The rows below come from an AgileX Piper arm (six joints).
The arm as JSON. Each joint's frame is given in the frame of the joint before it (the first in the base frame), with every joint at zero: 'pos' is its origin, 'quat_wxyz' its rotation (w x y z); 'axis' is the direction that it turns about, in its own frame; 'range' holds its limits. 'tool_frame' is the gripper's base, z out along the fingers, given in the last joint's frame.
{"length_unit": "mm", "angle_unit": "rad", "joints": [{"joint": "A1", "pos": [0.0, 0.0, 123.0], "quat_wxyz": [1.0, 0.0, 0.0, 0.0], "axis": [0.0, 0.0, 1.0], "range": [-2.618, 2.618]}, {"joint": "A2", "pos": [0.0, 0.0, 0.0], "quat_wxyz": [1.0, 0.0, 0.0, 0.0], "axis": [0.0, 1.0, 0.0], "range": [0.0, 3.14]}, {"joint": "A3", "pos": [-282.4, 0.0, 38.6], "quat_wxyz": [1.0, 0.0, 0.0, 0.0], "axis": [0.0, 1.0, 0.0], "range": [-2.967, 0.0]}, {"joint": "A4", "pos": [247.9, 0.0, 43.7], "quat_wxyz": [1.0, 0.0, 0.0, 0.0], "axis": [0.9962, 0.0, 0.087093], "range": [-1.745, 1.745]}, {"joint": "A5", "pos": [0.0, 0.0, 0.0], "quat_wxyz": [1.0, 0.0, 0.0, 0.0], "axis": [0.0, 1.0, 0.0], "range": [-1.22, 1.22]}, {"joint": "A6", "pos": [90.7, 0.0, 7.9], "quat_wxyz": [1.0, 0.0, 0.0, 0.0], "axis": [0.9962, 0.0, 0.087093], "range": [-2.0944, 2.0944]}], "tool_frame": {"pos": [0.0, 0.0, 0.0], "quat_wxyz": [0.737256, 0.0, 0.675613, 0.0]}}
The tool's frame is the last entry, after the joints.
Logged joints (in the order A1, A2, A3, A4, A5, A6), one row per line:
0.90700, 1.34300, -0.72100, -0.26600, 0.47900, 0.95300
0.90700, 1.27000, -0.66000, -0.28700, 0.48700, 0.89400
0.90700, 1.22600, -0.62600, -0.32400, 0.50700, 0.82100
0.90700, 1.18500, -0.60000, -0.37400, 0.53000, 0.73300
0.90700, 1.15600, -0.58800, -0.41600, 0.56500, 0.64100
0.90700, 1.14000, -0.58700, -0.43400, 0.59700, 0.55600
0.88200, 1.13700, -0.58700, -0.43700, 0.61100, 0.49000
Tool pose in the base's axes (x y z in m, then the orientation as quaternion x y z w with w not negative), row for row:
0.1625, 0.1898, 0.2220, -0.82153, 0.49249, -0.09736, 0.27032
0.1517, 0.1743, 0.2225, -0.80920, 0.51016, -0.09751, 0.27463
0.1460, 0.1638, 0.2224, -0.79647, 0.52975, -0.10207, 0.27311
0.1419, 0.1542, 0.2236, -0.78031, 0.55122, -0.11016, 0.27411
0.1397, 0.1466, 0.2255, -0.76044, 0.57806, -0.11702, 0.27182
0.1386, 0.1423, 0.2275, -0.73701, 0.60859, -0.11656, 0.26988
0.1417, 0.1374, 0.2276, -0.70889, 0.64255, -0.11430, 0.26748
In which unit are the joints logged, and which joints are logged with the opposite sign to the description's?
The joints are logged in radians. Opposite sign: A6.
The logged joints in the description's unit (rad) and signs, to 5 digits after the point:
0.90700, 1.34300, -0.72100, -0.26600, 0.47900, -0.95300
0.90700, 1.27000, -0.66000, -0.28700, 0.48700, -0.89400
0.90700, 1.22600, -0.62600, -0.32400, 0.50700, -0.82100
0.90700, 1.18500, -0.60000, -0.37400, 0.53000, -0.73300
0.90700, 1.15600, -0.58800, -0.41600, 0.56500, -0.64100
0.90700, 1.14000, -0.58700, -0.43400, 0.59700, -0.55600
0.88200, 1.13700, -0.58700, -0.43700, 0.61100, -0.49000

